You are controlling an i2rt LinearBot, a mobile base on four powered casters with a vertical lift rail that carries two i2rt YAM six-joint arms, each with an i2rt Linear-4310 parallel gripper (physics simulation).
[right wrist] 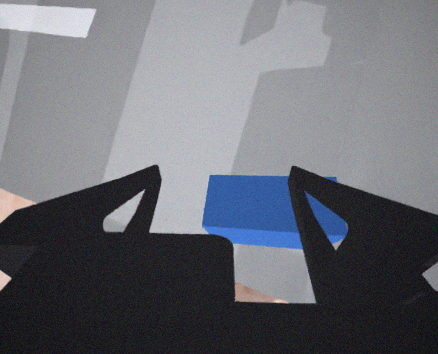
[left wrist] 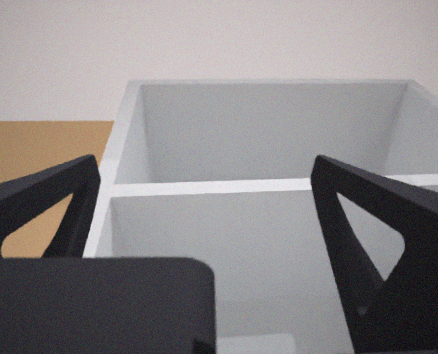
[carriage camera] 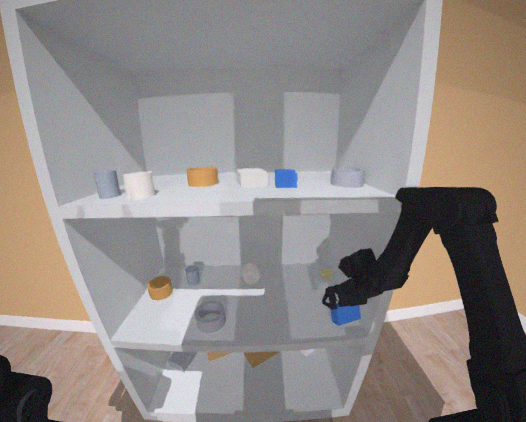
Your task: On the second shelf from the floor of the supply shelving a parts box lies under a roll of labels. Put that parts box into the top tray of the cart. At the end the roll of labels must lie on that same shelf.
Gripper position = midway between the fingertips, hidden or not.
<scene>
my left gripper: left wrist 207,167; not seen in the right wrist view (out of frame); not seen in the carriage camera view (out of frame)
my right gripper: right wrist 224,173; carriage camera 333,300; not seen in the left wrist view (out of frame)
</scene>
